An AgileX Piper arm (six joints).
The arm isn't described. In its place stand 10 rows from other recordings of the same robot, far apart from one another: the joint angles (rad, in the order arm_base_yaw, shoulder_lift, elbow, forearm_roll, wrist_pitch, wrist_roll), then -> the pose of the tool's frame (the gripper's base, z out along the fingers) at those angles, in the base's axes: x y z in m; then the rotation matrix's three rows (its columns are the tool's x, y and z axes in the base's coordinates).
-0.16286 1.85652 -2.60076 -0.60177 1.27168 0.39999 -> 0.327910 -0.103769 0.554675; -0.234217 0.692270 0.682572; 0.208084 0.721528 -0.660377; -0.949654 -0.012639 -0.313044
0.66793 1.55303 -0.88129 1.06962 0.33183 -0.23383 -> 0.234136 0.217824 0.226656; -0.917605 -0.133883 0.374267; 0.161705 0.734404 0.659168; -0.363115 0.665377 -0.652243
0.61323 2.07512 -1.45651 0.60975 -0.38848 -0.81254 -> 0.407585 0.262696 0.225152; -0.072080 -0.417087 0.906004; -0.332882 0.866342 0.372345; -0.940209 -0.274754 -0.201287
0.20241 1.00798 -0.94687 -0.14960 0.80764 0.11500 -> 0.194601 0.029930 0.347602; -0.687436 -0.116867 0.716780; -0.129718 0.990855 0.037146; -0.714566 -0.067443 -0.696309
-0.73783 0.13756 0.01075 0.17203 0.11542 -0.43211 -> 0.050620 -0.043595 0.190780; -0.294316 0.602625 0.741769; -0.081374 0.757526 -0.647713; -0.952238 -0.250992 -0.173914
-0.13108 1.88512 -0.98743 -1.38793 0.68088 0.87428 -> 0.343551 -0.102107 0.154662; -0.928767 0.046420 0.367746; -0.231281 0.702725 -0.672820; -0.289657 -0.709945 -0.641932
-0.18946 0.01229 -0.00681 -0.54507 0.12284 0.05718 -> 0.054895 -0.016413 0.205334; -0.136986 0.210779 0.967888; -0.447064 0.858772 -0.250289; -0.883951 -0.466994 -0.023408
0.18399 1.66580 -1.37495 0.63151 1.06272 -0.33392 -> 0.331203 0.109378 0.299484; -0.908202 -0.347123 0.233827; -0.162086 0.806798 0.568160; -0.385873 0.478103 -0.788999
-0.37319 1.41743 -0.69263 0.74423 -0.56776 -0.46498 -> 0.260439 -0.137571 0.259643; -0.050148 0.694974 0.717284; 0.213626 0.709030 -0.672042; -0.975628 0.119529 -0.184021
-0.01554 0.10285 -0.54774 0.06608 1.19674 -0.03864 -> -0.000393 0.005600 0.280598; -0.615581 -0.041802 0.786965; -0.004871 0.998775 0.049243; -0.788059 0.026480 -0.615030
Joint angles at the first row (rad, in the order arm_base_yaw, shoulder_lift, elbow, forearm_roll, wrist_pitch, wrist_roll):
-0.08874 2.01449 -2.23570 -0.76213 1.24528 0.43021
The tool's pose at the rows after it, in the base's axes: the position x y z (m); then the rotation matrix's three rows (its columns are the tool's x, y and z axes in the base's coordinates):
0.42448 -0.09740 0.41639; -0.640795 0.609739 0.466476; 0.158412 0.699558 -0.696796; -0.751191 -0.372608 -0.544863
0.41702 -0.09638 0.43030; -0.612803 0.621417 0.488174; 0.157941 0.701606 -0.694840; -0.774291 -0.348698 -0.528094
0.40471 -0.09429 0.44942; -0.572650 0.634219 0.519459; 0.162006 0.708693 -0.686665; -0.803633 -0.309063 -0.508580
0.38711 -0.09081 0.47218; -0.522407 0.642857 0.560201; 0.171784 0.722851 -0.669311; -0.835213 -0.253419 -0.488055
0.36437 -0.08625 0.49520; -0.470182 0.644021 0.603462; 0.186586 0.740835 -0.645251; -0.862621 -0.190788 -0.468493
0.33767 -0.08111 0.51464; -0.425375 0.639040 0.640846; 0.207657 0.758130 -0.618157; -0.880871 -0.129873 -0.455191
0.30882 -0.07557 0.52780; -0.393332 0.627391 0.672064; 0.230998 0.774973 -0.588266; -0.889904 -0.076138 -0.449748
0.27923 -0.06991 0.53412; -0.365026 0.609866 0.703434; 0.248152 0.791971 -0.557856; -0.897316 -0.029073 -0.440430
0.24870 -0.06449 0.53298; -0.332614 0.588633 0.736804; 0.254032 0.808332 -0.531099; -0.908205 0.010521 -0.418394
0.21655 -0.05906 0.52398; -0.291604 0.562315 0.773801; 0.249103 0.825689 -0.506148; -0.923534 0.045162 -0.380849
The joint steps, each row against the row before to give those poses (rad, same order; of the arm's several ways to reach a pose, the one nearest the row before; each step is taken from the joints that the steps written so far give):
0.00000 -0.00926 -0.01671 0.00264 0.00145 -0.00290
0.00000 -0.02125 -0.01903 0.00623 0.00196 -0.00295
0.00000 -0.03540 -0.01968 0.01654 0.00292 -0.00291
0.00001 -0.05057 -0.01530 0.03016 0.00301 -0.00275
-0.00001 -0.06716 0.00261 0.03846 0.00231 -0.00030
-0.00001 -0.08326 0.03245 0.04050 0.00226 0.00587
0.00000 -0.09891 0.07092 0.04062 -0.00463 0.01140
0.00003 -0.11454 0.11248 0.03527 -0.02835 0.01888
-0.00001 -0.13184 0.15501 0.02281 -0.06063 0.02698
0.00000 -0.14872 0.18923 0.01088 -0.09037 0.03266

